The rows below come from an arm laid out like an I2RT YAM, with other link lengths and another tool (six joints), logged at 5 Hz.
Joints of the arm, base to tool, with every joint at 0 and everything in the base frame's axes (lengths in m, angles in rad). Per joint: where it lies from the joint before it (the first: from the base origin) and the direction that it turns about. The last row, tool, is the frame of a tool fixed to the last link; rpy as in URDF.
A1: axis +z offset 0 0 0.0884
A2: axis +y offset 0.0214 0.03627 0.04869
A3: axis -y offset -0.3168 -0.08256 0
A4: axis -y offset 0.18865 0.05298 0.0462
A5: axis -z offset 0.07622 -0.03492 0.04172
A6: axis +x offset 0.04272 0 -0.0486
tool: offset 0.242 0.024 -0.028 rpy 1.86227 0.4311 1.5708
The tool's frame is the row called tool.
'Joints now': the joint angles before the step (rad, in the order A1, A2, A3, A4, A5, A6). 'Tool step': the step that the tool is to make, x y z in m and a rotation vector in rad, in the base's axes. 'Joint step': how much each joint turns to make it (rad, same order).
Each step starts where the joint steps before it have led.
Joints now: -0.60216, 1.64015, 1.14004, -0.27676, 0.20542, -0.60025
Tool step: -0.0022, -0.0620, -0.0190, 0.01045, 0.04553, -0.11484
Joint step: -0.08849, 0.18400, 0.17609, -0.03596, 0.03205, 0.00573
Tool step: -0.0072, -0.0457, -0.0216, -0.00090, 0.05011, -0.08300
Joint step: -0.05187, 0.14390, 0.13421, -0.02771, 0.04579, 0.00077
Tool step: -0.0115, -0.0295, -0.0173, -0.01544, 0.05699, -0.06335
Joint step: -0.02179, 0.09662, 0.08339, -0.01766, 0.06521, -0.00041
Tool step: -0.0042, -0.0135, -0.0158, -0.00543, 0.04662, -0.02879
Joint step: -0.00078, 0.06937, 0.05318, -0.01355, 0.04576, -0.00041
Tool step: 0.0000, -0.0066, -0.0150, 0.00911, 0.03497, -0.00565
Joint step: 0.00019, 0.05696, 0.04795, -0.02005, 0.01765, -0.00632
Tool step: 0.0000, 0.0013, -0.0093, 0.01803, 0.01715, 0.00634
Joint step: -0.00022, 0.02377, 0.01914, -0.01818, -0.00469, -0.00515
